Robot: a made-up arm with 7 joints. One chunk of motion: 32 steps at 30 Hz.
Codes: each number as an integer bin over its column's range. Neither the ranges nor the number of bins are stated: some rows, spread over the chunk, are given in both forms.
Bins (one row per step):
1: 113 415 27 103 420 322 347
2: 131 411 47 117 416 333 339
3: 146 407 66 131 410 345 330
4: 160 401 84 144 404 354 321
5: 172 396 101 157 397 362 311
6: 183 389 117 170 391 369 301
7: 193 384 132 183 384 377 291
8: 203 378 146 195 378 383 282
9: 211 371 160 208 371 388 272
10: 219 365 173 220 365 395 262
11: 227 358 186 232 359 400 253
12: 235 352 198 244 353 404 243
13: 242 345 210 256 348 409 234
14: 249 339 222 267 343 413 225
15: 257 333 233 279 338 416 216
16: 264 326 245 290 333 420 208
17: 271 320 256 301 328 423 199
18: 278 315 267 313 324 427 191
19: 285 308 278 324 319 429 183
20: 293 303 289 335 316 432 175
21: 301 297 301 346 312 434 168
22: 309 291 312 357 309 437 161
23: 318 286 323 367 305 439 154
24: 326 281 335 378 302 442 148
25: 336 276 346 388 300 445 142
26: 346 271 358 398 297 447 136
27: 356 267 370 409 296 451 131
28: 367 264 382 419 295 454 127
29: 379 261 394 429 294 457 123
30: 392 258 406 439 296 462 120
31: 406 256 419 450 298 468 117
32: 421 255 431 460 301 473 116
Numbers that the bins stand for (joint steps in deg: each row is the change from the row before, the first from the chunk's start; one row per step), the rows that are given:
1: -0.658 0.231 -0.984 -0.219 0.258 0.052 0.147
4: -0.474 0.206 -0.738 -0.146 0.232 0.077 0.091
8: -0.305 0.166 -0.471 -0.057 0.192 0.100 0.007
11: -0.212 0.131 -0.299 0.009 0.162 0.113 -0.055
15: -0.094 0.086 -0.097 0.091 0.129 0.126 -0.135
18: -0.012 0.055 0.050 0.151 0.107 0.134 -0.189
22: 0.109 0.013 0.243 0.229 0.084 0.142 -0.253
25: 0.215 -0.014 0.390 0.283 0.070 0.148 -0.294
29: 0.383 -0.040 0.596 0.356 0.060 0.158 -0.335
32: 0.548 -0.051 0.756 0.410 0.071 0.170 -0.350
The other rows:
2: -0.587 0.224 -0.898 -0.194 0.251 0.061 0.130
3: -0.529 0.217 -0.816 -0.169 0.242 0.070 0.110
5: -0.427 0.197 -0.665 -0.123 0.222 0.083 0.069
6: -0.384 0.185 -0.596 -0.101 0.212 0.089 0.048
7: -0.345 0.176 -0.532 -0.078 0.201 0.095 0.026
9: -0.274 0.153 -0.411 -0.034 0.181 0.104 -0.014
10: -0.243 0.143 -0.355 -0.013 0.171 0.109 -0.036
12: -0.180 0.120 -0.248 0.030 0.153 0.116 -0.077
13: -0.153 0.108 -0.196 0.051 0.145 0.120 -0.096
14: -0.125 0.097 -0.144 0.070 0.137 0.123 -0.116
16: -0.067 0.074 -0.045 0.111 0.121 0.129 -0.152
17: -0.039 0.064 0.002 0.130 0.114 0.131 -0.172
19: 0.015 0.042 0.097 0.171 0.099 0.136 -0.206
20: 0.047 0.034 0.144 0.190 0.095 0.138 -0.223
21: 0.078 0.023 0.196 0.209 0.088 0.140 -0.238
23: 0.145 0.004 0.291 0.246 0.077 0.144 -0.268
24: 0.176 -0.005 0.342 0.266 0.073 0.146 -0.281
26: 0.254 -0.023 0.441 0.301 0.065 0.150 -0.307
27: 0.293 -0.030 0.493 0.320 0.063 0.153 -0.318
28: 0.336 -0.035 0.545 0.338 0.062 0.155 -0.327
30: 0.434 -0.046 0.648 0.373 0.063 0.162 -0.342
31: 0.489 -0.049 0.704 0.393 0.067 0.166 -0.348

